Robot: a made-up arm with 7 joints.
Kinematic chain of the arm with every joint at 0, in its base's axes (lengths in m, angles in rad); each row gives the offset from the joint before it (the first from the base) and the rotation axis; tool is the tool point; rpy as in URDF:
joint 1: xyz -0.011 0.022 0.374 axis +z
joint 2: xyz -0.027 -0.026 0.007 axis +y
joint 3: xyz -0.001 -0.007 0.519 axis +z
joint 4: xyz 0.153 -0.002 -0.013 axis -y
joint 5: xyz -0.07 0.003 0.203 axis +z
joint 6: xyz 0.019 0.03 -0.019 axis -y
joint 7: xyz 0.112 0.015 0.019 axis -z
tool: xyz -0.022 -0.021 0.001 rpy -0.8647 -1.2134 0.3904
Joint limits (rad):
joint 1: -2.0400..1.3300
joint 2: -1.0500..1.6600
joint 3: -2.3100..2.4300
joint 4: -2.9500..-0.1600
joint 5: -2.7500..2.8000
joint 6: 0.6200..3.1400
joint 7: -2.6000..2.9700
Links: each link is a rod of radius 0.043 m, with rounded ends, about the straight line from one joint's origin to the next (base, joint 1, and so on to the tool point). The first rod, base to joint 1, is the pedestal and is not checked.
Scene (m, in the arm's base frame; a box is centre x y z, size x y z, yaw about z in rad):
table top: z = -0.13
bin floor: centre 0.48 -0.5 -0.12 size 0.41 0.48 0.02 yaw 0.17
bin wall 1: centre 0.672 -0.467 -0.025 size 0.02 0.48 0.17 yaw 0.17
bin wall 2: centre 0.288 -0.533 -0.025 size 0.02 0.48 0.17 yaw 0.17
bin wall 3: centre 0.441 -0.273 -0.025 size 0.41 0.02 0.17 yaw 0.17
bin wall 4: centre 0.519 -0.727 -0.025 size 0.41 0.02 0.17 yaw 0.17
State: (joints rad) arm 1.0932 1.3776 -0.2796 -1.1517 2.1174 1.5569 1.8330
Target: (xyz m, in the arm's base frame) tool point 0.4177 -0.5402 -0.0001
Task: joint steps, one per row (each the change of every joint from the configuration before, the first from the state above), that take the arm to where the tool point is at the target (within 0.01 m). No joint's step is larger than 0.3 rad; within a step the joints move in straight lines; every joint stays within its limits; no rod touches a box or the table.
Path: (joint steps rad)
1: -0.2638 -0.0283 -0.1006 -0.1671 0.0695 -0.0633 0.1844
2: -0.2638 -0.0283 -0.1006 -0.1672 0.0695 -0.0633 0.1844
3: -0.2637 -0.0283 -0.1006 -0.1671 0.0696 -0.0633 0.1844
4: -0.2638 -0.0283 -0.1006 -0.1671 0.0695 -0.0633 0.1844
5: -0.2797 0.1978 0.0552 0.2469 -0.1369 0.0823 -0.2658
6: -0.2796 0.1978 0.0551 0.2469 -0.1369 0.0823 -0.2659

